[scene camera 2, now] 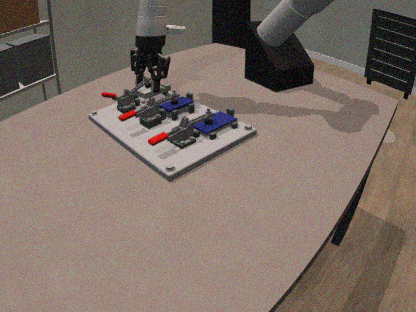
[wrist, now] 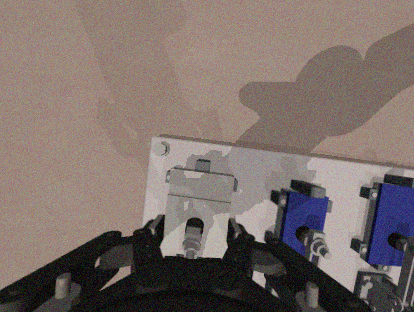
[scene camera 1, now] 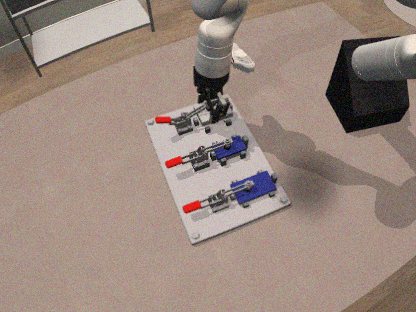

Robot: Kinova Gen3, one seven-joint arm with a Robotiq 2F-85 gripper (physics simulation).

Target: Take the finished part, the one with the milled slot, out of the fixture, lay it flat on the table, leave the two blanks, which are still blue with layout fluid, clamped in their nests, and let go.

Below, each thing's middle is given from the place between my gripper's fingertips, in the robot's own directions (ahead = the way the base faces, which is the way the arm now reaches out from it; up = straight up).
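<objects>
Fixture plate (scene camera 1: 186,186): 40 mm below my hand, 110 mm to the left of it, 30 mm ahead of it. My hand is 10 mm past the finished part (wrist: 207,196). Going by their middles, the finished part is the nearest to my hand of the things named here.
</objects>
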